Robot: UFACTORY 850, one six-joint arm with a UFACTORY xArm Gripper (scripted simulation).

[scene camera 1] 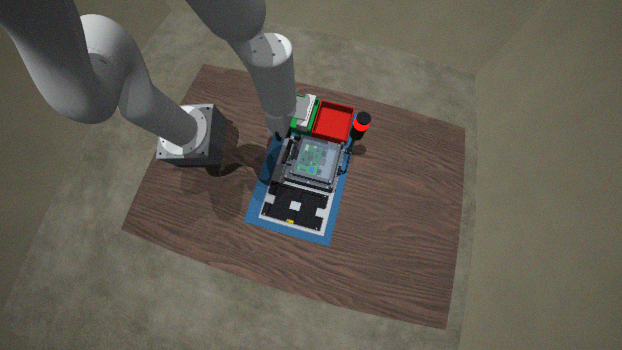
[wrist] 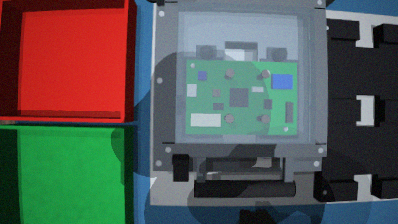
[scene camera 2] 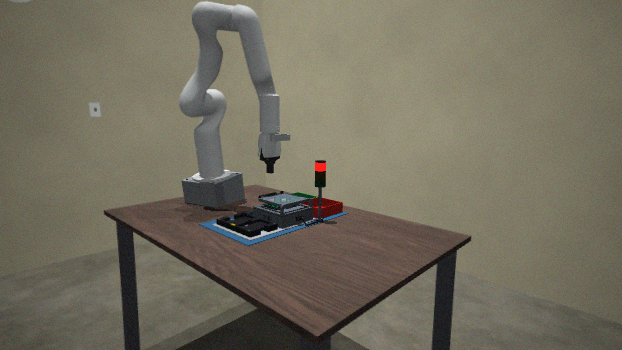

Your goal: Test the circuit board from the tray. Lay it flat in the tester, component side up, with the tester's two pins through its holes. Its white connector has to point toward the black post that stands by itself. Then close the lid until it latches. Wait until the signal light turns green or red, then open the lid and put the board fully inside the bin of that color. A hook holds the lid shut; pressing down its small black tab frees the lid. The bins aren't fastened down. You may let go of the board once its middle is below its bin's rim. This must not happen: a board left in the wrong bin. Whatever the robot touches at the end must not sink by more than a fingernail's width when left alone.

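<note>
Green bin, red bin, see-through lid: in my sight.
</note>
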